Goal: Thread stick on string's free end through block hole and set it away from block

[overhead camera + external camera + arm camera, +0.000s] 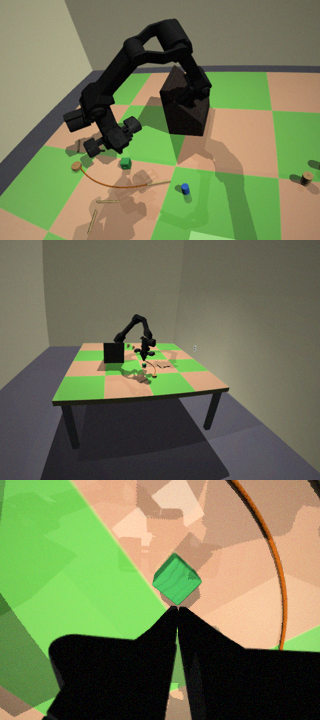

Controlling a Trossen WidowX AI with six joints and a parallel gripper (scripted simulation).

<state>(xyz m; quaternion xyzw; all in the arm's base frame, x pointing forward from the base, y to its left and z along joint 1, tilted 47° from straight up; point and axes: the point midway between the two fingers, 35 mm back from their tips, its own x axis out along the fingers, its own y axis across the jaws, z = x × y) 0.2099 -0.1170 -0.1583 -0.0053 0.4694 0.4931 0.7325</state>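
Now: the green block 5 cm below my gripper tip, 1 cm to the left of it and 1 cm ahead of it. From my gripper tip the other things lie so: thin stick (13 cm to the left, 7 cm ahead, 6 cm below); then round wooden button (20 cm to the right, 5 cm below, 4 cm ahead); then blue cylinder (23 cm to the left, 8 cm ahead, 5 cm below).
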